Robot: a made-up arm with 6 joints. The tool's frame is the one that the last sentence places. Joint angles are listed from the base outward.
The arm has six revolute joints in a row. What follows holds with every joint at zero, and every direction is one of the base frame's.
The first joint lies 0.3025 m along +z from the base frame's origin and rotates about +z.
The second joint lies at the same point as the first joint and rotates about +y.
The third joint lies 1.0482 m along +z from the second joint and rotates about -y.
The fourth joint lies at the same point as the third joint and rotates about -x.
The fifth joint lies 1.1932 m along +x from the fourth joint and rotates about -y.
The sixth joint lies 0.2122 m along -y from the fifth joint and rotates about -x.
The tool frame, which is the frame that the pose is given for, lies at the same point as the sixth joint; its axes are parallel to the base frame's.
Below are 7 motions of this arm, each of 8 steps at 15 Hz.
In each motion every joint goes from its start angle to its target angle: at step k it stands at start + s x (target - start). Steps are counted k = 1, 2, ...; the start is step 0. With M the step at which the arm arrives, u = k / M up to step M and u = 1 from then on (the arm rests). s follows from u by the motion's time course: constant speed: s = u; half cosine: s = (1 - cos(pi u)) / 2; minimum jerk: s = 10 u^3 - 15 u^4 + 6 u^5.
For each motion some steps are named. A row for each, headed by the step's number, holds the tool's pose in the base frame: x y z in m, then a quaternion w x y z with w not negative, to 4 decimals.
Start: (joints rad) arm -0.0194 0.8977 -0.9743 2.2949 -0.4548 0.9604
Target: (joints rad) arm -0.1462 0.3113 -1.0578 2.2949 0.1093 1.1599
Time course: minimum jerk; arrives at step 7
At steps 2, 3, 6, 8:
2: 0.6507 0.1161 -0.1751 0.1457 0.6970 -0.0500 -0.7003
3: 0.6881 0.0954 -0.0873 0.1132 0.7109 -0.0205 -0.6938
6: 0.7288 0.0369 0.1541 0.0459 0.7518 0.0754 -0.6535
8: 0.7287 0.0348 0.1632 0.0441 0.7533 0.0793 -0.6514

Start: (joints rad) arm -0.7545 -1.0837 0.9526 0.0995 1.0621 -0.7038
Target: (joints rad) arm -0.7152 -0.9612 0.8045 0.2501 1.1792 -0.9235
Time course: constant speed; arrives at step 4
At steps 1, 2, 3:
1: -1.1718 0.7942 1.9100 0.1811 -0.3804 -0.8571 0.2966
2: -1.1167 0.7275 1.9657 0.2114 -0.3799 -0.8464 0.3076
3: -1.0584 0.6606 2.0167 0.2425 -0.3780 -0.8344 0.3196

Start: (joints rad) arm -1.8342 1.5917 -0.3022 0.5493 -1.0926 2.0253
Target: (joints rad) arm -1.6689 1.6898 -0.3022 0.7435 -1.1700 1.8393
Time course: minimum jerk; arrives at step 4
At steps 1, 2, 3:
1: -0.3600 -0.6988 -0.8950 0.5709 0.2135 0.4130 0.6767
2: -0.2980 -0.6885 -0.9288 0.5114 0.2115 0.4265 0.7154
3: -0.2378 -0.6711 -0.9613 0.4491 0.2049 0.4415 0.7492

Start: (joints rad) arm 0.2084 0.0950 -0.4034 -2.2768 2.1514 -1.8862
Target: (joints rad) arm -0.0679 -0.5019 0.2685 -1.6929 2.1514 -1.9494
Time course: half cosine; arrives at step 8
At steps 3, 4, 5, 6, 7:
3: 1.0522 0.2375 1.0369 0.1443 -0.4804 0.8573 0.1159
4: 0.9883 0.1551 1.2984 0.2357 -0.4722 0.8493 0.0077
5: 0.8549 0.0781 1.5513 0.3180 -0.4439 0.8310 -0.1064
6: 0.6885 0.0249 1.7473 0.3794 -0.4047 0.8065 -0.2045
7: 0.5518 -0.0011 1.8637 0.4156 -0.3712 0.7854 -0.2694

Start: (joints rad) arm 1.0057 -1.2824 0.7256 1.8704 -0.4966 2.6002
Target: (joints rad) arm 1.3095 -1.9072 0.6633 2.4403 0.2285 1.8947
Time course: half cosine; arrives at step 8
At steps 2, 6, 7, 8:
2: -0.9598 -1.5145 1.4456 0.2050 -0.6828 0.3099 -0.6291
6: -0.7620 -1.9149 0.6547 0.2638 -0.5278 0.2574 -0.7652
7: -0.7099 -1.9463 0.5300 0.2660 -0.5171 0.2458 -0.7755
8: -0.6907 -1.9553 0.4863 0.2666 -0.5143 0.2414 -0.7785

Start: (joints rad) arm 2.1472 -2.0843 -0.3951 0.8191 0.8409 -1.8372
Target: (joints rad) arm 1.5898 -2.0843 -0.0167 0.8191 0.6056 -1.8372
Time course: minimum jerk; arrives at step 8
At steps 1, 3, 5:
1: 0.7752 -0.9467 0.9523 0.3029 -0.5806 0.3197 -0.6848
3: 0.6771 -1.1511 0.9172 0.2532 -0.5750 0.3782 -0.6799
5: 0.4023 -1.4655 0.8307 0.1761 -0.5521 0.4770 -0.6608

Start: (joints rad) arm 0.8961 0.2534 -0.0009 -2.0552 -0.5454 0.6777
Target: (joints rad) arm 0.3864 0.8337 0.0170 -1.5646 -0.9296 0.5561
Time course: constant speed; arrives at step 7
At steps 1, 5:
1: 0.8953 1.0915 0.7166 0.5957 0.4958 0.4315 0.4617
5: 1.2494 0.7683 0.2310 0.6109 0.4491 0.5428 0.3611

